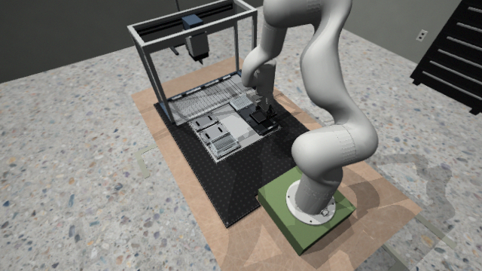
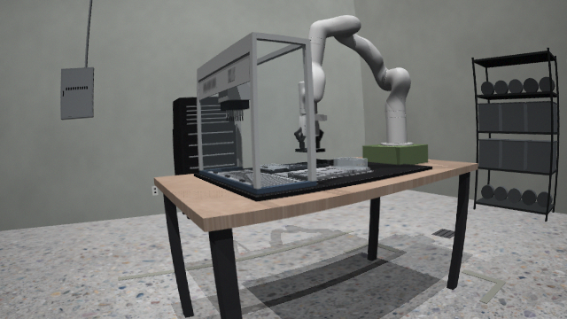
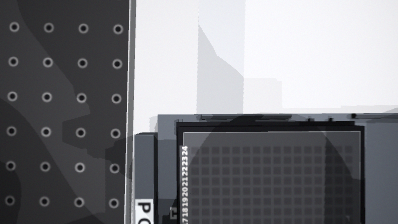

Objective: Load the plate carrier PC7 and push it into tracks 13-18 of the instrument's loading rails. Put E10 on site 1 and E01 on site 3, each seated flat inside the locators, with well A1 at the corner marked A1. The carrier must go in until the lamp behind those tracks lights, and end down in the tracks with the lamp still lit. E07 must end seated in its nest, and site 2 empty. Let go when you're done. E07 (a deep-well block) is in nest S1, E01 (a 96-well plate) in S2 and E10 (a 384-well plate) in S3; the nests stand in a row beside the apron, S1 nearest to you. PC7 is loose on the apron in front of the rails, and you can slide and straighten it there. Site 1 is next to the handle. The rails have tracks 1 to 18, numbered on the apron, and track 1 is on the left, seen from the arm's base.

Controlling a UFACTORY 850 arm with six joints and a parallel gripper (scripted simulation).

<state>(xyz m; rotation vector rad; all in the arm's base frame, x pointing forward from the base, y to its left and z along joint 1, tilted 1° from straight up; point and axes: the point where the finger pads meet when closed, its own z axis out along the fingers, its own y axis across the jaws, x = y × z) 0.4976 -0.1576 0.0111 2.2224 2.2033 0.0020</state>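
My hand is 100 mm short of the dark plate carrier PC7 and 70 mm above it. Round my hand: deep-well block E07: 260 mm to the left, 60 mm below, 10 mm behind; then 96-well plate E01: 210 mm ahead, 70 mm below; then dark 384-well plate E10: 10 mm below.
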